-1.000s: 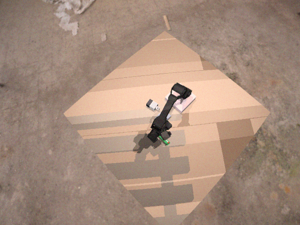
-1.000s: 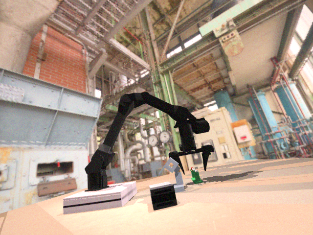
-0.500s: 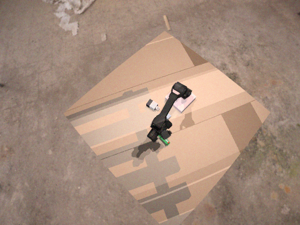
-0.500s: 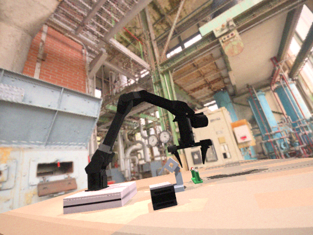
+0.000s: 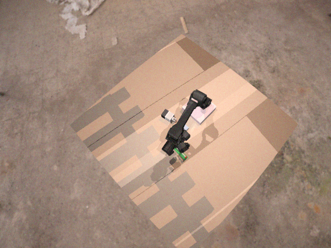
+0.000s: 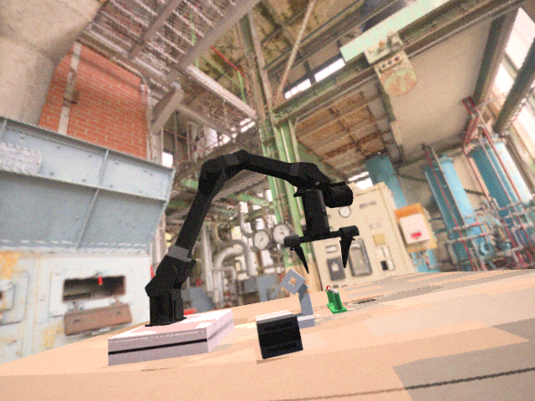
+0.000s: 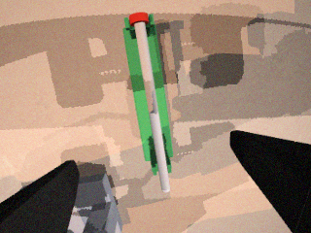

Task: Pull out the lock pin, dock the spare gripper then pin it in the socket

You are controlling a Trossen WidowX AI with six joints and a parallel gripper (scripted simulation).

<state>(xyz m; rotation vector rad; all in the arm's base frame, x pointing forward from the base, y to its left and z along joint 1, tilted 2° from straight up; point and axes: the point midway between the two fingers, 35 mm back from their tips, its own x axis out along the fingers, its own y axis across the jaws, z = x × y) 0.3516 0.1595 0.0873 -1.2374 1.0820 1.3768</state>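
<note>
The spare gripper lies 90 mm behind my gripper tip, 240 mm to the right of it and 70 mm below it. Round my gripper tip: mount socket 80 mm behind, 110 mm to the right, 40 mm below; then green upright bracket 20 mm to the left, 70 mm below.
</note>
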